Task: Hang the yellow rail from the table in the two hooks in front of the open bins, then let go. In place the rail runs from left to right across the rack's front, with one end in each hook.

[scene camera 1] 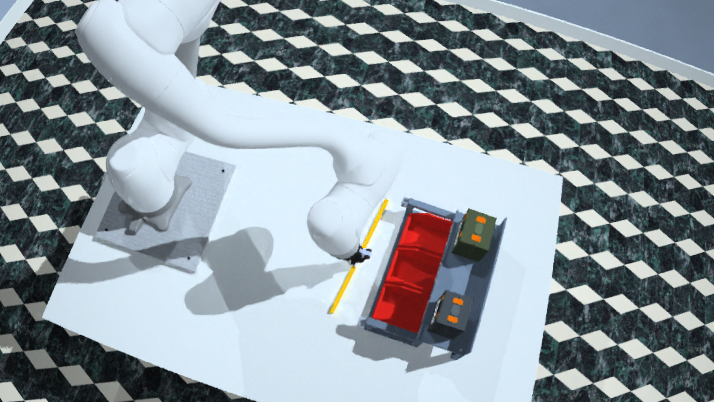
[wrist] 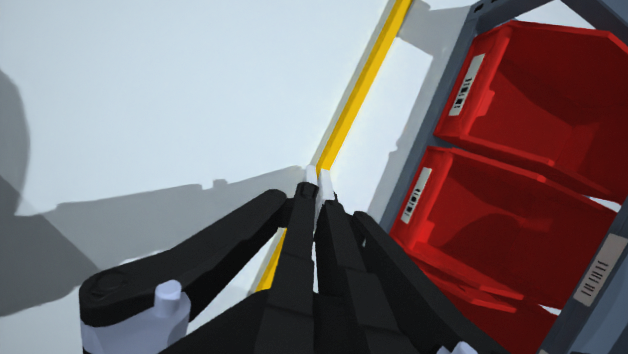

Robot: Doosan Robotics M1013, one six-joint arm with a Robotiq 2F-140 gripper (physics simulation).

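The yellow rail lies along the table, apart from the rack's front and roughly parallel to it. My gripper points down and is shut on the rail near its middle; the pale finger pads stand on both sides of it. The fingers hide the gripped part. The grey-blue rack holds the red open bins. The hooks at the rack's front corners are too small to make out clearly in the scene view.
A green box and a dark grey box stand on the rack behind the bins. The rack stands on the white table. The arm's base is on a grey plate at the left.
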